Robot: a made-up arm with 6 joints.
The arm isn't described. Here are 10 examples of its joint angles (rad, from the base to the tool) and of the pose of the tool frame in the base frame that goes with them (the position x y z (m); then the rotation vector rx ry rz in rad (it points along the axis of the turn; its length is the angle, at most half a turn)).
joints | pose
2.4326 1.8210 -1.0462 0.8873 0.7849 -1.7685 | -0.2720 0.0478 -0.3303 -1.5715 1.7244 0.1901
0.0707 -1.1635 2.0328 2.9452 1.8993 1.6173 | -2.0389 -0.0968 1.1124 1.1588 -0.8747 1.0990
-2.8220 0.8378 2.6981 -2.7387 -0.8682 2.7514 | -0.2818 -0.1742 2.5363 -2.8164 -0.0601 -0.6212
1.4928 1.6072 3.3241 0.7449 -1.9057 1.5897 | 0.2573 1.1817 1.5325 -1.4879 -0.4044 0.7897
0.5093 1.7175 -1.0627 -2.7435 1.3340 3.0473 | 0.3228 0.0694 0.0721 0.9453 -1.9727 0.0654
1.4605 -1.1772 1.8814 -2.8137 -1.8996 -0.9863 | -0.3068 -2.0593 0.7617 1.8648 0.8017 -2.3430
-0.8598 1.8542 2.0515 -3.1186 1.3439 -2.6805 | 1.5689 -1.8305 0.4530 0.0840 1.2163 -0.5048
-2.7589 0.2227 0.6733 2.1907 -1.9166 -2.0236 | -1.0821 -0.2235 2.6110 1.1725 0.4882 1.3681
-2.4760 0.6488 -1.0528 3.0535 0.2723 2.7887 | -0.6556 -0.5225 0.3477 2.5381 0.4499 -1.7605
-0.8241 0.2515 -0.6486 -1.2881 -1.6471 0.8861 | 0.9685 -0.6843 1.1506 1.4000 0.8835 0.6910
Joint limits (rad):
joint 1: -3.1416..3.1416
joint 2: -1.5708..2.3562
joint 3: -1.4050..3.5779
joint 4: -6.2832..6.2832
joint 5: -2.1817..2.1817
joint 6: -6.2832..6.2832
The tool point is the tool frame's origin. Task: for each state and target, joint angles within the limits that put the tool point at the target. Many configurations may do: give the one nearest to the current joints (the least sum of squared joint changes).
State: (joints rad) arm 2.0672 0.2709 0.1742 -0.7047 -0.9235 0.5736
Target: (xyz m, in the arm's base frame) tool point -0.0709 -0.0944 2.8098
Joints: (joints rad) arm 2.1419 -0.5525 0.5216 -0.6041 -0.8609 0.5736
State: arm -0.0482 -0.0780 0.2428 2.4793 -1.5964 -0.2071
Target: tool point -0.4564 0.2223 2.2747
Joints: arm -0.6844 -0.9777 -0.2899 2.6338 -1.9444 -0.2071
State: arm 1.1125 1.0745 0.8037 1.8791 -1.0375 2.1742
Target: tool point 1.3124 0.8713 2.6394
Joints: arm 0.7136 0.5364 1.1389 1.9381 -0.9891 2.1742
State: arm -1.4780 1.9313 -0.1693 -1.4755 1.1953 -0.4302
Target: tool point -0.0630 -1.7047 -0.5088
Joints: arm -1.4677 1.5885 0.0819 -1.4265 1.2132 -0.4302
